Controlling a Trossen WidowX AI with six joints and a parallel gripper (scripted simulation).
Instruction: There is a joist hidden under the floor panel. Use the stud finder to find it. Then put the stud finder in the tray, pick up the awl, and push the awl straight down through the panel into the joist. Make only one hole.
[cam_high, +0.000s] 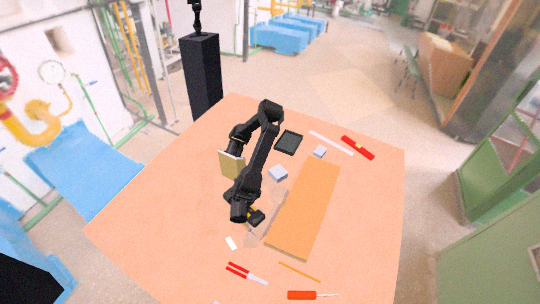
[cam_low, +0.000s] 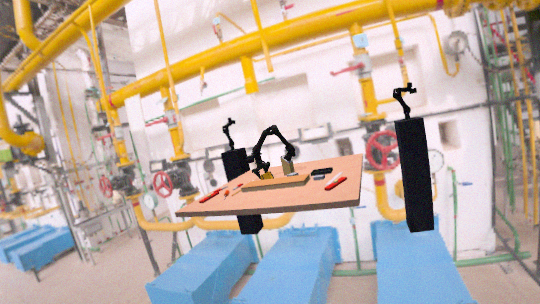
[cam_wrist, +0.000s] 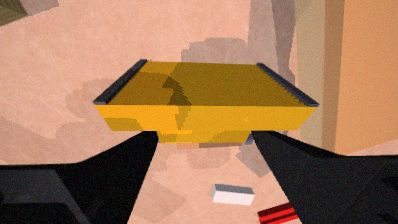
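My gripper tip is now 40 mm to the left of the awl, 30 mm short of it and 20 mm above it. The rest, counted from my gripper tip: white block: 130 mm to the right, 30 mm below; then yellow stud finder: 10 mm below, 10 mm ahead; then pencil: 290 mm ahead, 130 mm to the right, 30 mm below.
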